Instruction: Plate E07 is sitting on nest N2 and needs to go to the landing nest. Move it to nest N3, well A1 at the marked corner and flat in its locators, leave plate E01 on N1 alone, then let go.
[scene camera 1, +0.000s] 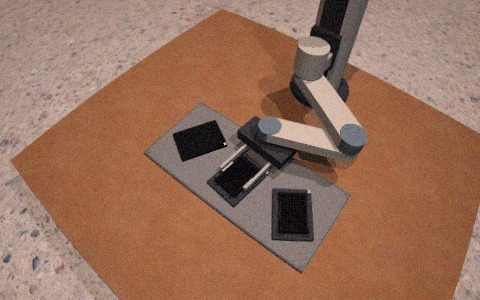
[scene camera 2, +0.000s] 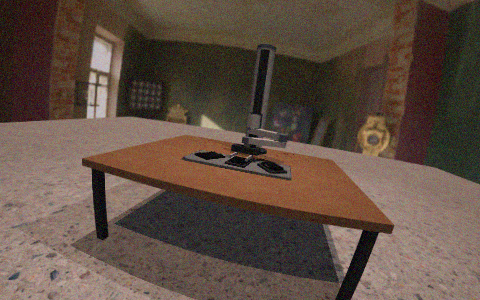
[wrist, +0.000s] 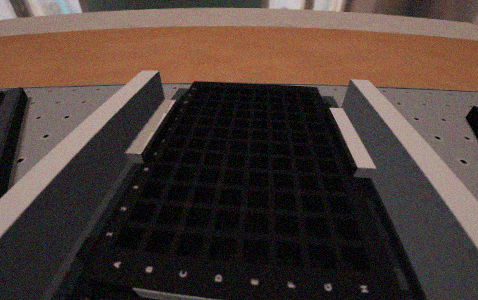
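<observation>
My gripper (scene camera 1: 233, 177) (scene camera 2: 240, 158) (wrist: 252, 92) is open, set low with its fingers along both long sides of a black well plate (scene camera 1: 237, 176) (wrist: 245, 185). I take this plate for E07. It sits in the middle nest (scene camera 1: 233, 200), apparently flat. In the wrist view, letters A to H run along its near edge, with A at the left. The pads lie close to its sides; contact is unclear. Another black well plate (scene camera 1: 293, 213) sits in the right nest (scene camera 1: 276, 235). The left nest position (scene camera 1: 200, 140) looks solid black; no wells are discernible. Nest and plate labels are not readable.
The three positions stand on a grey perforated board (scene camera 1: 252, 220) (scene camera 2: 200, 161) on an orange-brown table (scene camera 1: 150, 240) (scene camera 2: 165, 172). The arm's column (scene camera 1: 350, 30) (scene camera 2: 264, 80) rises behind the board. The bent arm links (scene camera 1: 330, 107) reach over the table beside it.
</observation>
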